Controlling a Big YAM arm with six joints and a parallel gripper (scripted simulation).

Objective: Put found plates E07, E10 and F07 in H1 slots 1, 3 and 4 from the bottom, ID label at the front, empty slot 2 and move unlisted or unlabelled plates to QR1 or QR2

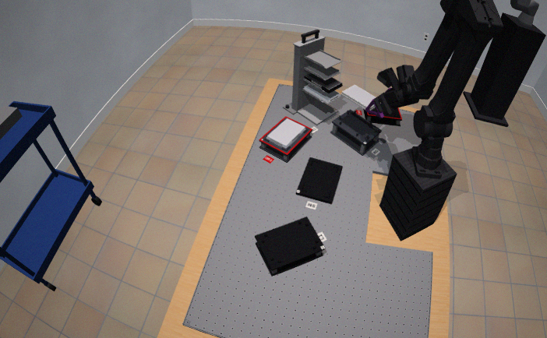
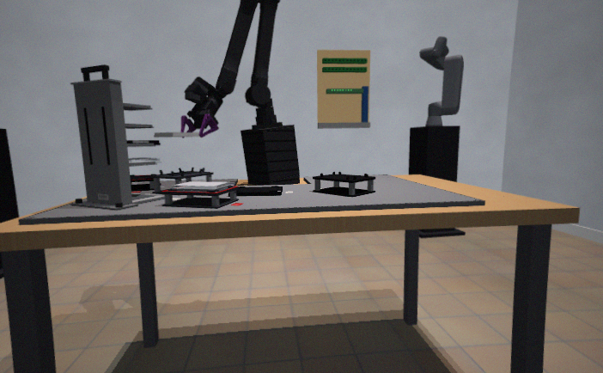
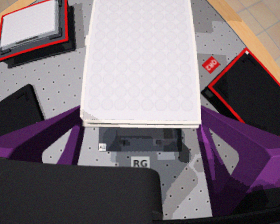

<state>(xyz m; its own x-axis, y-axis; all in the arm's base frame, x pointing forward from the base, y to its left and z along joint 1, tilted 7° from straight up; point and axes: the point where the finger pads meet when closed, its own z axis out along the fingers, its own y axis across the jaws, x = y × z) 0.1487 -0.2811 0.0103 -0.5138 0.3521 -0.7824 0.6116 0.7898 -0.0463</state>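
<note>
The regrip nest lies 40 mm ahead of my hand, 30 mm to the right of it and 140 mm below it. From my hand the other things lie so: RG label (40 mm behind, 30 mm to the left, 190 mm below); then QR2 label (20 mm ahead, 190 mm to the right, 190 mm below); then dark plate (190 mm ahead, 150 mm to the right, 30 mm below).
</note>
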